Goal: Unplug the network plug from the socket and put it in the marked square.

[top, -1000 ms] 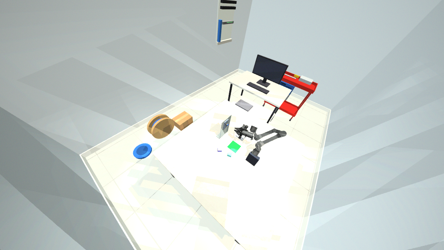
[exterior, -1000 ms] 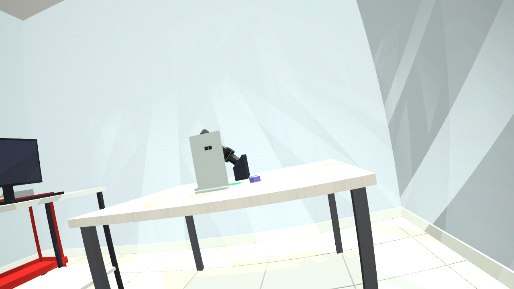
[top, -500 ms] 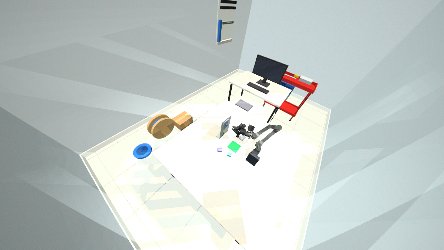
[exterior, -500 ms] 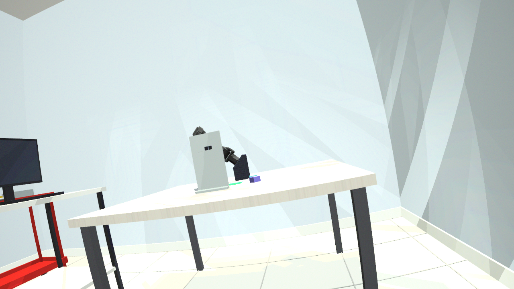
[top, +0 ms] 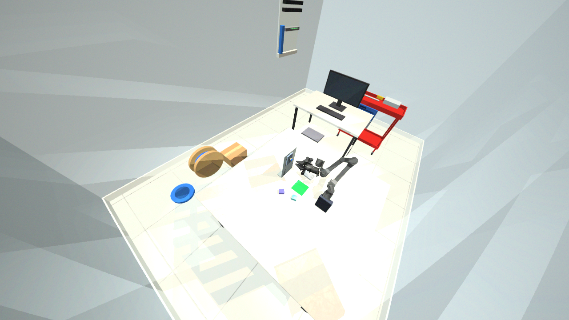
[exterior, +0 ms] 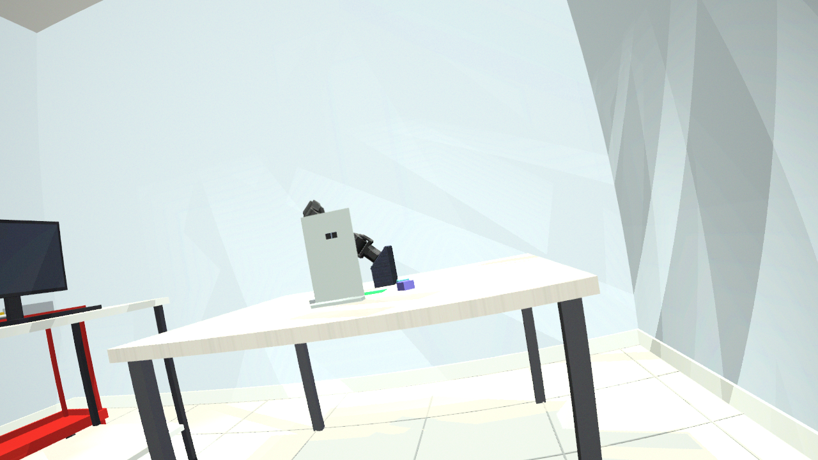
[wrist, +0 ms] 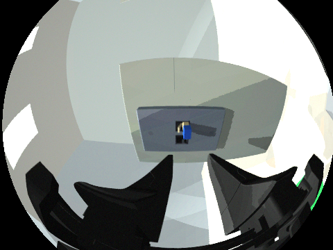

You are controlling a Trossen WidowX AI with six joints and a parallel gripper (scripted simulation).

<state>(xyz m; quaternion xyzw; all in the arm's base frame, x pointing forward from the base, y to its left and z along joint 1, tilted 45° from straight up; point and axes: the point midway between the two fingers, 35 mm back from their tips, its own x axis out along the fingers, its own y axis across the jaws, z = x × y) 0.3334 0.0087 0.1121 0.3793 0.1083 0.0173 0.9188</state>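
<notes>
Now: the blue network plug 5 cm ahead of my gripper tip. The rest, counted from my gripper tip: upright panel: 8 cm below, 7 cm ahead; then green marked square: 21 cm below, 13 cm behind, 5 cm to the left.
</notes>
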